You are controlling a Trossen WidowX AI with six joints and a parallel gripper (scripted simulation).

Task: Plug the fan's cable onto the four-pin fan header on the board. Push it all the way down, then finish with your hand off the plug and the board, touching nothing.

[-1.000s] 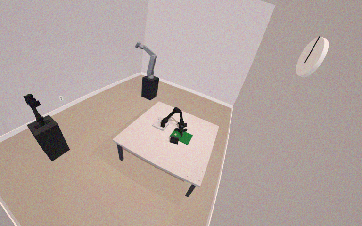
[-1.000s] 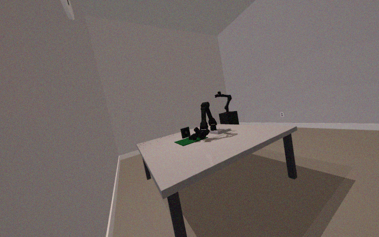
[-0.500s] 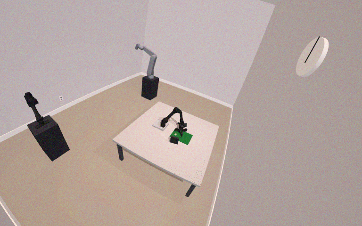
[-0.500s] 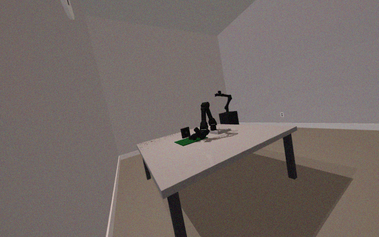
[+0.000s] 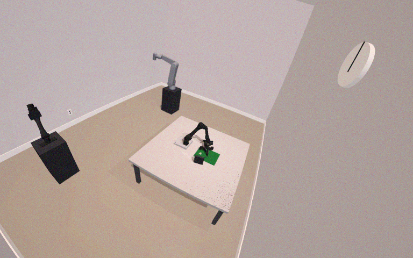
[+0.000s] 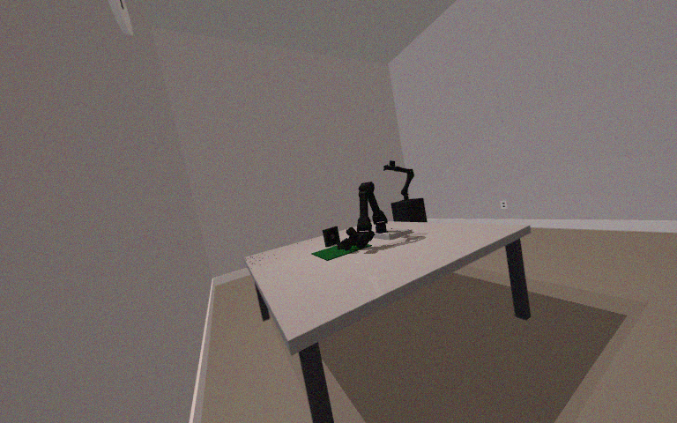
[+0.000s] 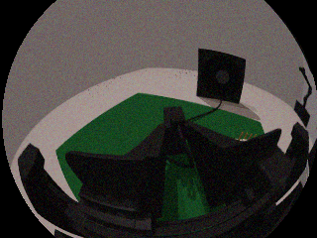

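Right now my gripper tip is 1 cm above the black plug. The rest, counted from my gripper tip: pale header (8 cm behind, 4 cm to the right, 4 cm below); then black fan (19 cm to the right, 3 cm behind, 2 cm above); then green board (5 cm below).
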